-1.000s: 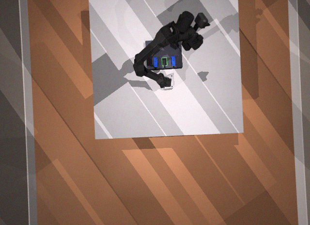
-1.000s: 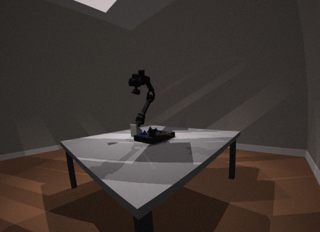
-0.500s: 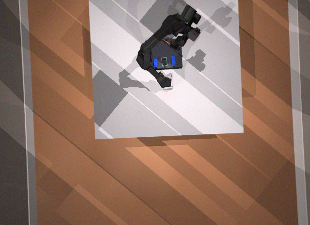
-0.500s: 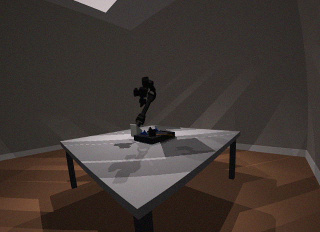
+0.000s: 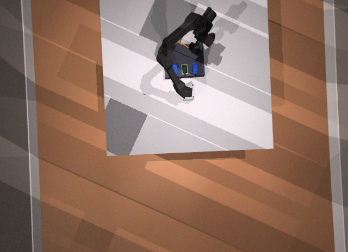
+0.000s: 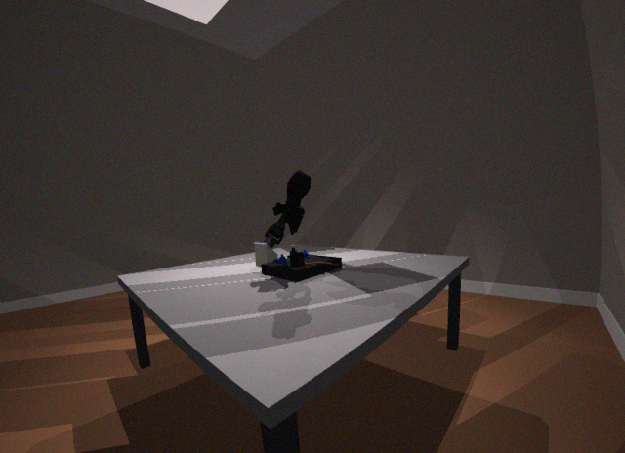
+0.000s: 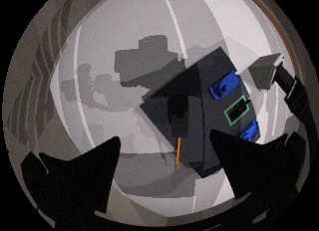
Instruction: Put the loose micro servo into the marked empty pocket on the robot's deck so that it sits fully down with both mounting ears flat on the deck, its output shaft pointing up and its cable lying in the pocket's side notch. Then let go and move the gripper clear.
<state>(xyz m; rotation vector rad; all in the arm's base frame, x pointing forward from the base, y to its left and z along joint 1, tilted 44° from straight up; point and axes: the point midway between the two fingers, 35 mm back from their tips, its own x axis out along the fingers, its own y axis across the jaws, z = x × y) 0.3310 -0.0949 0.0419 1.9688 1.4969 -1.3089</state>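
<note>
Now: gripper tip 16 cm above the deck, 10 cm to the right of it and 3 cm past it.
</note>
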